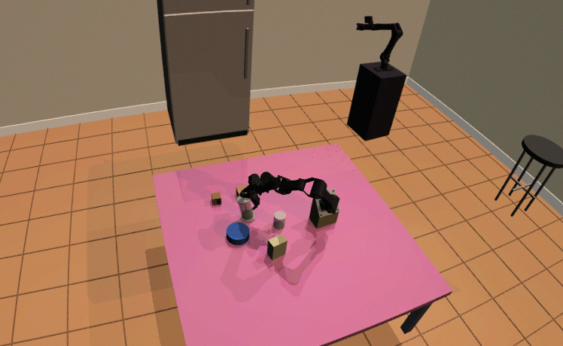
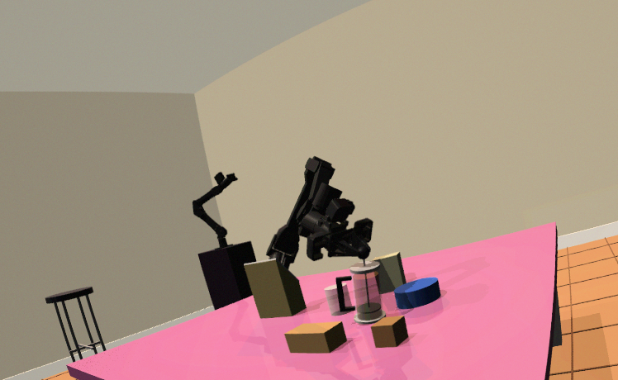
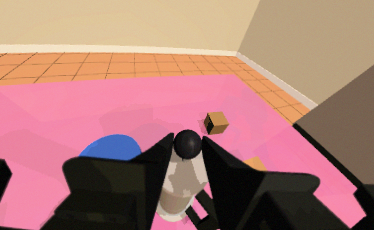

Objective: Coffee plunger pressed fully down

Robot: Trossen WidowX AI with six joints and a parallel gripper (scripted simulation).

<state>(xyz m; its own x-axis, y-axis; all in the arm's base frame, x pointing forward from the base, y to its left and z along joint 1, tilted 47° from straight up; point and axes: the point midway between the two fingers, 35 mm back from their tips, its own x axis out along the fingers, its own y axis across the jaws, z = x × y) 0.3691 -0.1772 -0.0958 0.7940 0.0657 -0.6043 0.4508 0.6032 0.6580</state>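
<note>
My gripper tip is now 40 mm past the coffee press, 10 mm to the right of it and 80 mm above it. The rest, counted from my gripper tip: blue disc: 70 mm ahead, 120 mm to the left, 150 mm below.
</note>
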